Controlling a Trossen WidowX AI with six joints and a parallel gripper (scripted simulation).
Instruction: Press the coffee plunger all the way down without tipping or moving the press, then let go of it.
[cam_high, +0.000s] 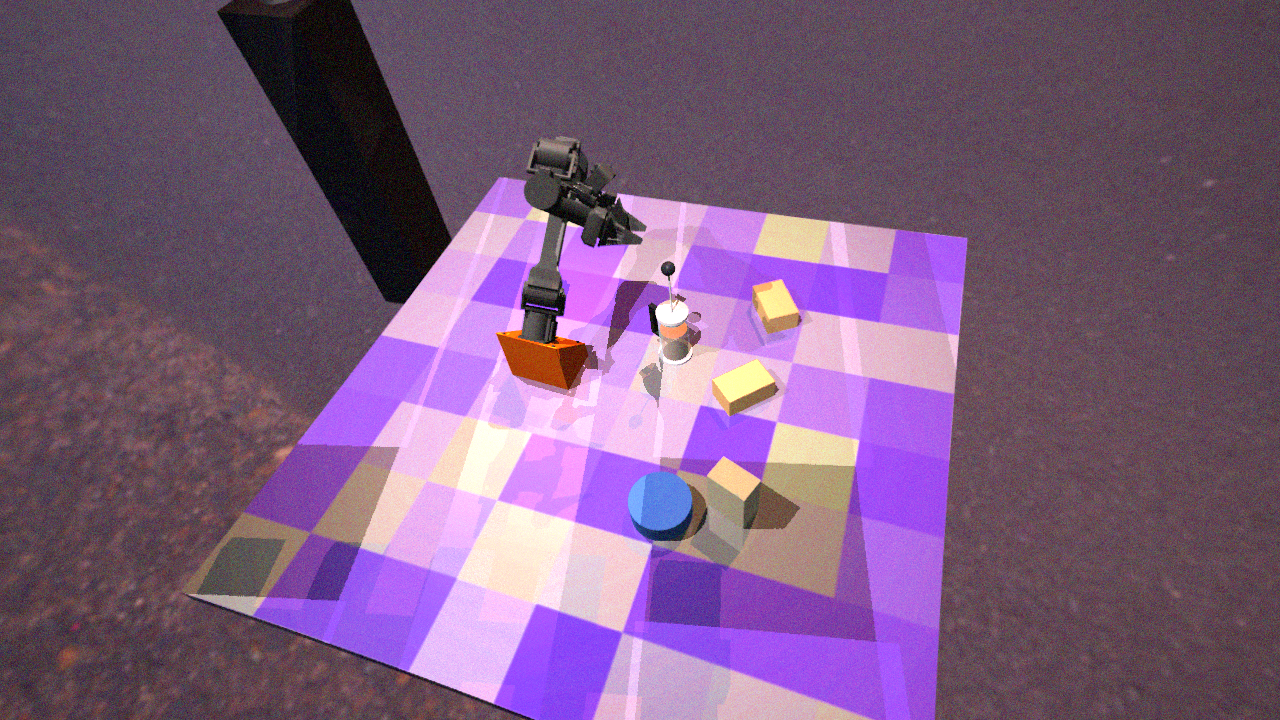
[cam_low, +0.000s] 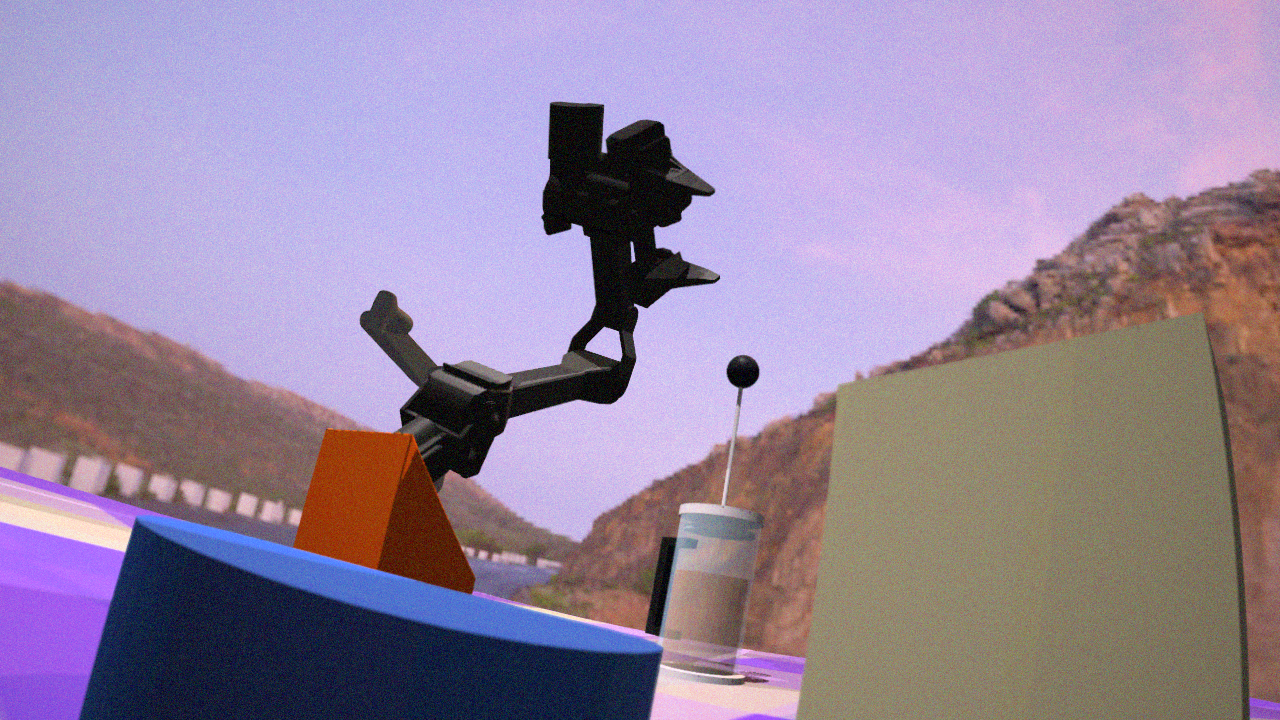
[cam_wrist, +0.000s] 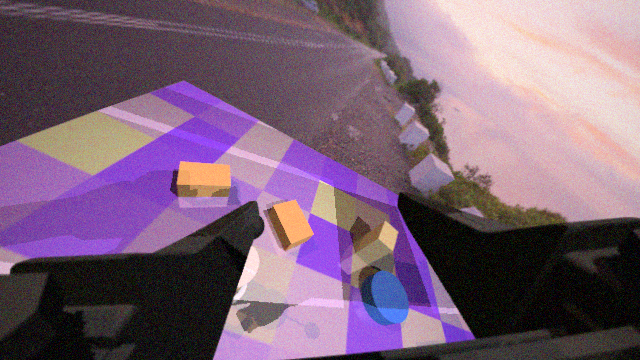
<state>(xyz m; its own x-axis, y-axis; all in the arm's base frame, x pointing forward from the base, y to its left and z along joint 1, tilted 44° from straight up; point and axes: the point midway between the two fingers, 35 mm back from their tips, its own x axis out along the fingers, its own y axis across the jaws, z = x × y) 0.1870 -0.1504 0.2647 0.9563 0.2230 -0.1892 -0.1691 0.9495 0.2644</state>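
The coffee press is 250 mm below my gripper tip, 50 mm to the left of it and 10 mm ahead of it. Round my gripper tip: blue cylinder 350 mm to the right, 350 mm below, 100 mm ahead.
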